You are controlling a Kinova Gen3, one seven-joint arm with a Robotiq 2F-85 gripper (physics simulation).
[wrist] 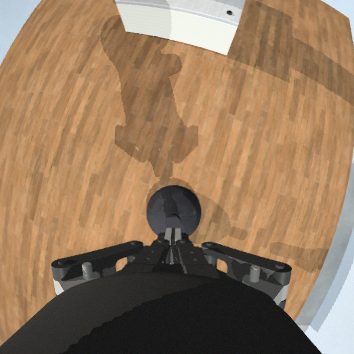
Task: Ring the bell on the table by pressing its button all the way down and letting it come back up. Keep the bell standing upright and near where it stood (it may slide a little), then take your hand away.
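Frame: origin at the arm's base, x back, y down, z right, level; centimetres.
Where they show: gripper, fingertip midpoint: [172,237].
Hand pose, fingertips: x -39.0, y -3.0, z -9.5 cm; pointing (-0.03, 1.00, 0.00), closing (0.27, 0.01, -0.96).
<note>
Each offset is from my fingertips to the top centre of the thing. Level surfaces: height alone.
The bell @(dx +0.5, dy +3.4, dz +0.4 cm) [174,205] is a dark, rounded dome that stands upright on the wooden table, just ahead of my fingertips in the wrist view. Its small button @(dx +0.5, dy +3.4, dz +0.4 cm) [172,219] shows partly at the top of the dome, close to the fingertips. My gripper [172,237] is shut and empty, and its tips overlap the near part of the dome in the view. The near edge of the bell is hidden behind the fingers. I cannot tell for sure whether the tips touch the button.
A white block-like base [180,27] with a grey top stands at the far edge of the view. The wooden table @(dy +10.0 cm) [265,150] carries the arm's shadow beyond the bell. The table's edge curves along the right side.
</note>
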